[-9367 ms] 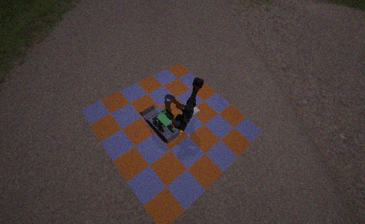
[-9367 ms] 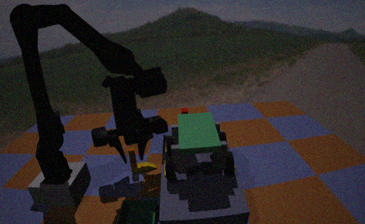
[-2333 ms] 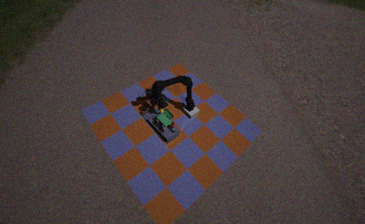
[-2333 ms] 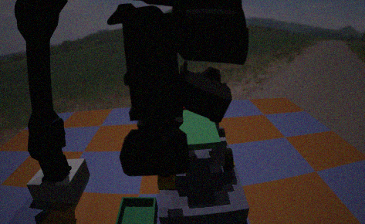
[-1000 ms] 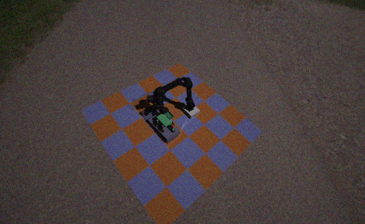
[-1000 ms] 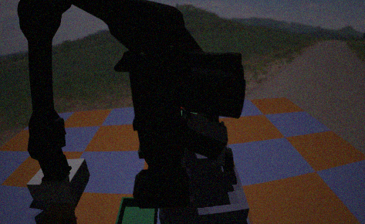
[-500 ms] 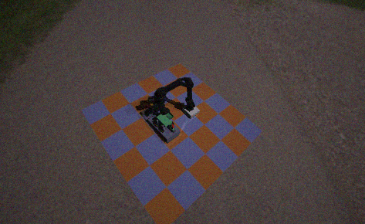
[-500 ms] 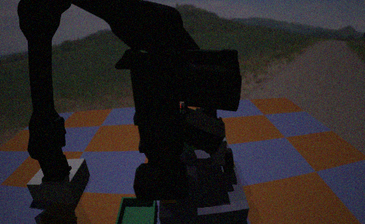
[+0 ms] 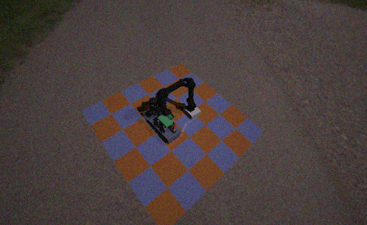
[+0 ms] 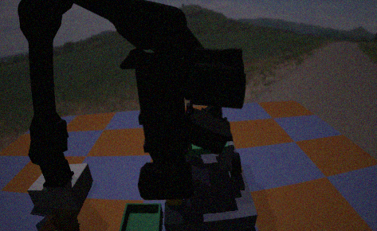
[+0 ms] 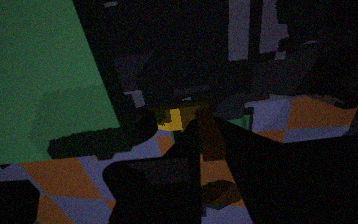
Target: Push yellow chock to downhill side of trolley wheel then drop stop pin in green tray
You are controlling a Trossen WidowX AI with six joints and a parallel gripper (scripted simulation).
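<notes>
Right now the yellow chock is 20 mm to the left of my gripper tip and 10 mm below it. Also, from my gripper tip: trolley: 110 mm to the left, 60 mm ahead, 20 mm above; then green tray: 100 mm below, 70 mm behind, 10 mm to the right; then grey ramp: 100 mm to the left, 60 mm ahead, 40 mm below.
</notes>
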